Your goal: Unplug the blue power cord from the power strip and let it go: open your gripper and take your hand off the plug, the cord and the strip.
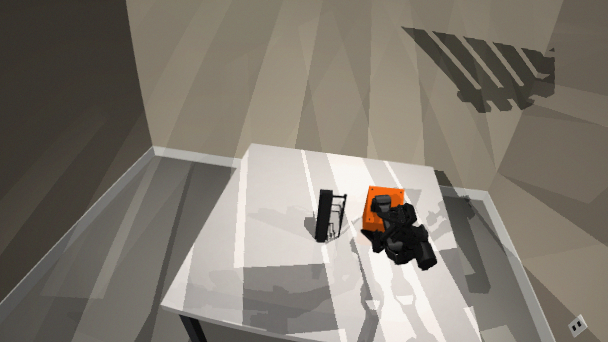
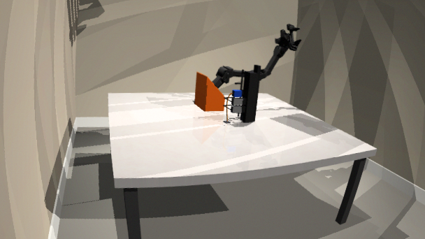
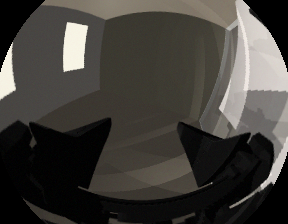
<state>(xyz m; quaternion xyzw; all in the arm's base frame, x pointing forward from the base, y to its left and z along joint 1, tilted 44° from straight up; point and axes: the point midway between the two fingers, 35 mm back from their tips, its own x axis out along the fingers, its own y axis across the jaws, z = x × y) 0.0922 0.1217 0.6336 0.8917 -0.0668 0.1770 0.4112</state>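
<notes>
Right now the blue plug is 180 mm ahead of my gripper tip, 460 mm to the right of it and 370 mm below it.
</notes>
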